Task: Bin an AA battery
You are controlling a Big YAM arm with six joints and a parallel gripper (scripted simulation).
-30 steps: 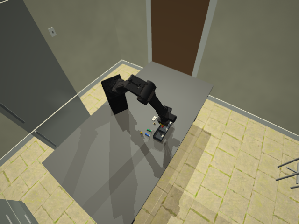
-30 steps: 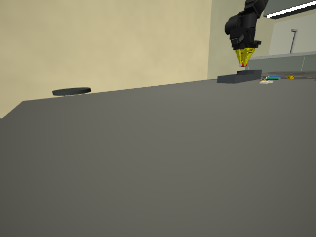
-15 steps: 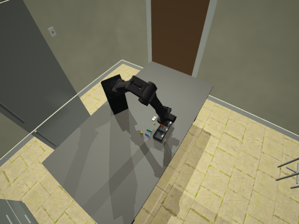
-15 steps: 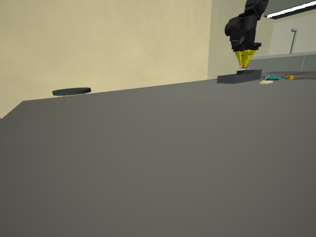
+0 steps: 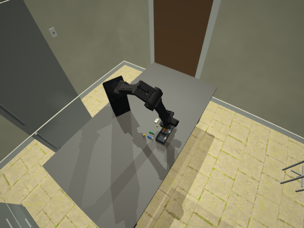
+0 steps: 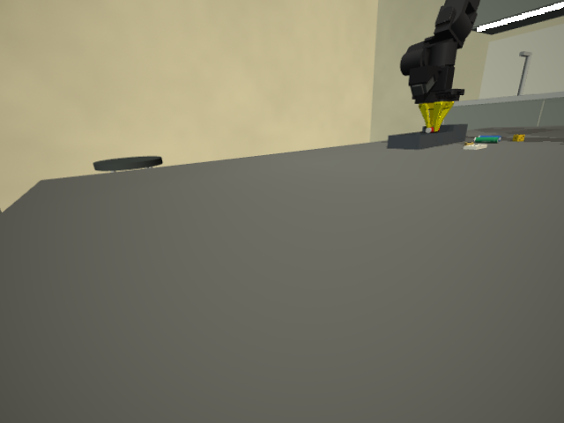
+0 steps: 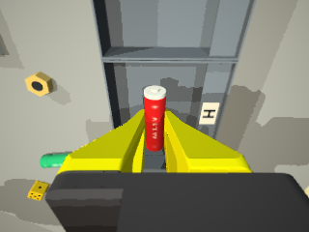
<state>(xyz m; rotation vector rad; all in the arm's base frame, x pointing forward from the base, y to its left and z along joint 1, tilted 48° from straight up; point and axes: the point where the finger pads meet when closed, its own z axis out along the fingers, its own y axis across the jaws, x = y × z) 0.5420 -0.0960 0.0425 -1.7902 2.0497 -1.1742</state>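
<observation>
Now: hand 10 mm short of the dark bin and 20 mm above it. From my hand the other things lie so: red AA battery right at my hand; then brass nut 90 mm behind, 40 mm to the left, 40 mm below; then green battery 120 mm behind, 40 mm to the right, 30 mm below.
</observation>
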